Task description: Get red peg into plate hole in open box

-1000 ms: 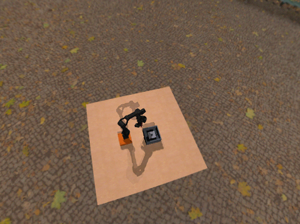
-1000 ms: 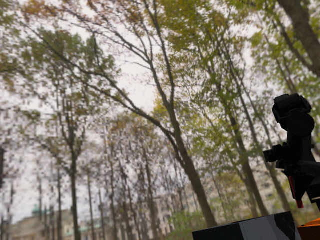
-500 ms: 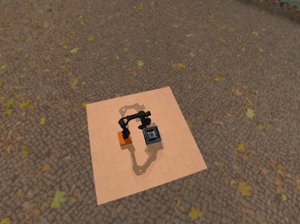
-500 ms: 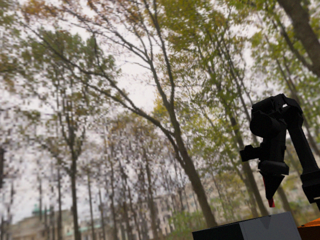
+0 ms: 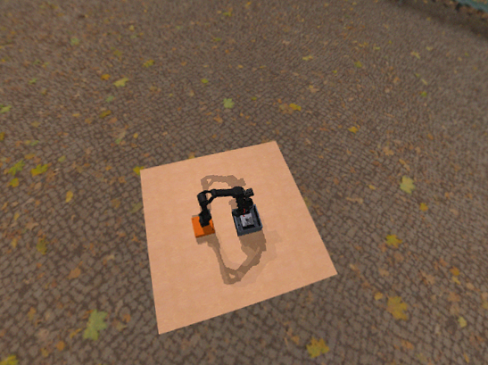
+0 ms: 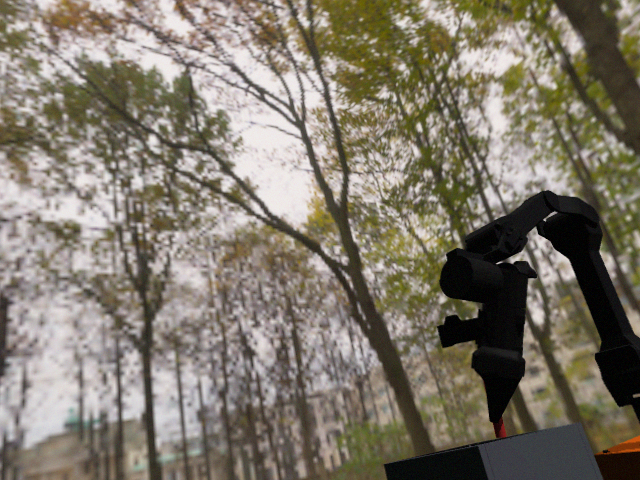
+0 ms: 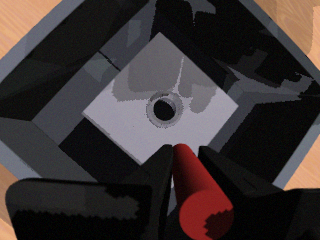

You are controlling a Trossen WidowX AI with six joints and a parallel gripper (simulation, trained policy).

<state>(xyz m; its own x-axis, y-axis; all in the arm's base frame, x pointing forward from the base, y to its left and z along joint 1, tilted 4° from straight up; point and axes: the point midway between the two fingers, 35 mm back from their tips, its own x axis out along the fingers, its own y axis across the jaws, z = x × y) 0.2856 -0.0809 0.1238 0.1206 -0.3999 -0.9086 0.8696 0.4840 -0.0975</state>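
The red peg is 1 cm to the left of my gripper tip and 2 cm above it. Also, from my gripper tip: grey plate: 1 cm ahead, 3 cm to the right, 8 cm below; then dark box: 1 cm ahead, 3 cm to the right, 9 cm below.
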